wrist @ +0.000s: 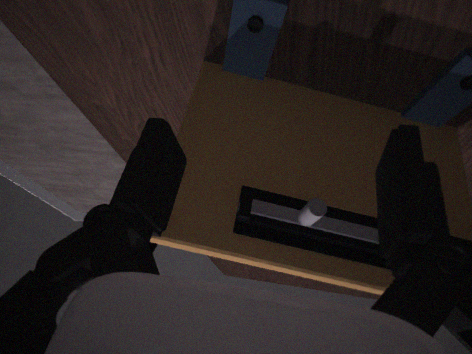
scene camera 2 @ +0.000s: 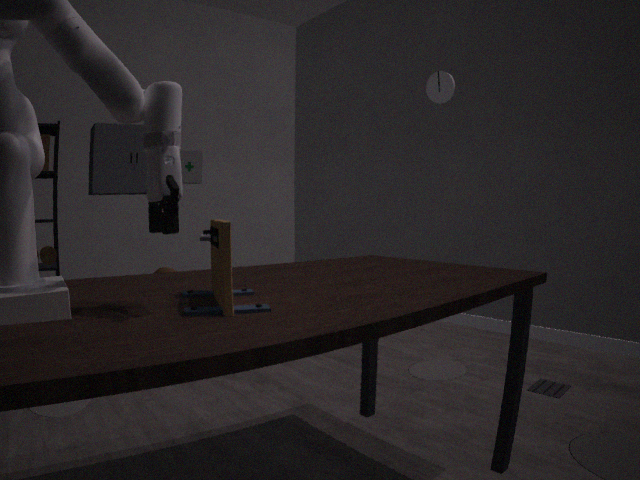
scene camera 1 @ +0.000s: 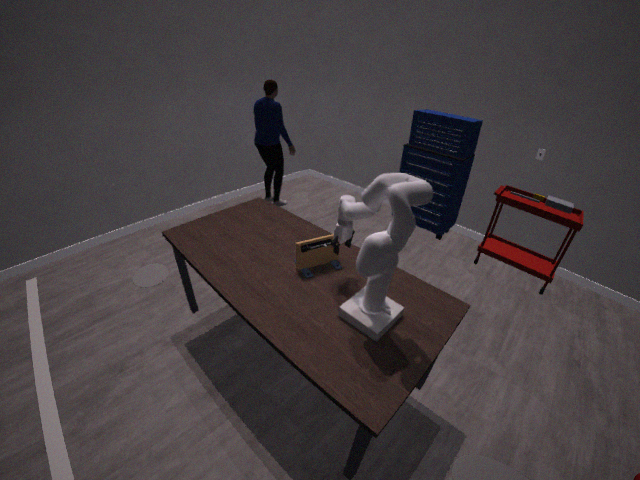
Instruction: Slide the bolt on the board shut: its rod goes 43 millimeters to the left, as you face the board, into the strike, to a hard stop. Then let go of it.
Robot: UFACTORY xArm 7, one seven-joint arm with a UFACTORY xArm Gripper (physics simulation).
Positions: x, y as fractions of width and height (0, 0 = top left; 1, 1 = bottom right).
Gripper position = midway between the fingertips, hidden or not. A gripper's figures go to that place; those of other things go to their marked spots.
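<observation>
My gripper (wrist: 0.58, 0.41), 130 mm from the lens. Board (wrist: 0.51, 0.36), 270 mm from the lens.
</observation>
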